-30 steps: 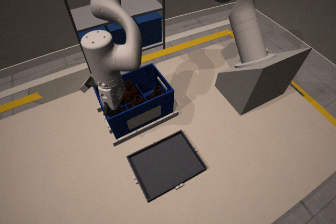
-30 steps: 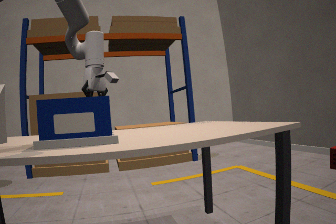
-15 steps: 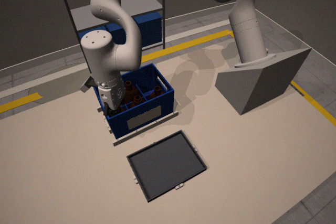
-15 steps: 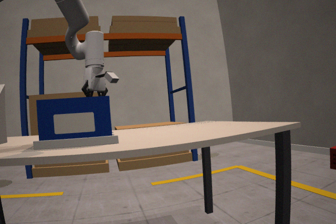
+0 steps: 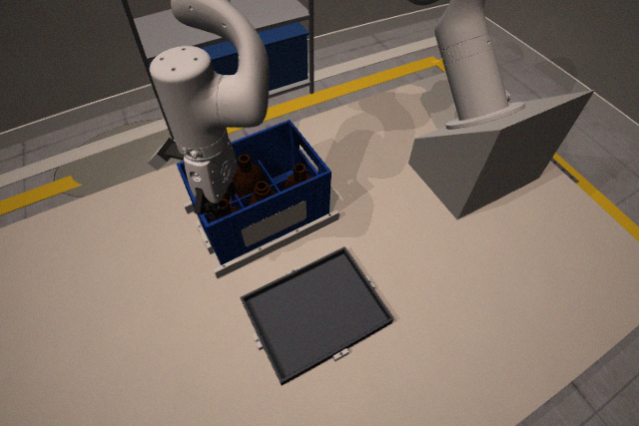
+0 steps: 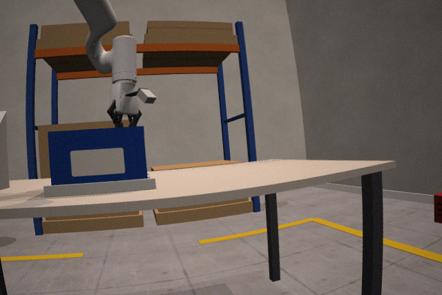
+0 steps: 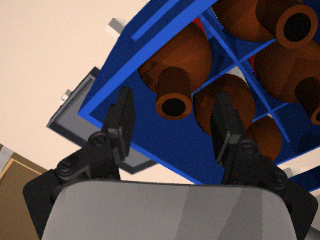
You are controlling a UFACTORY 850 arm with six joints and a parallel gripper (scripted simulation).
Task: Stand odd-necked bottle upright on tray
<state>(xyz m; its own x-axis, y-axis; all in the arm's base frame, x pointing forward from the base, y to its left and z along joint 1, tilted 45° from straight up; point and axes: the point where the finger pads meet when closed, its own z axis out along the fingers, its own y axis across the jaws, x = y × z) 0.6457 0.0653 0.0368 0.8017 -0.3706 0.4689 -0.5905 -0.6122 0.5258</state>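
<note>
My hand is 8 cm past the crate, 6 cm to the left of it and 9 cm above it. From my hand the other things lie so: brown bottle (9 cm behind, 2 cm to the right, 9 cm below); dark grey tray (11 cm behind, 22 cm to the left, 16 cm below).
</note>
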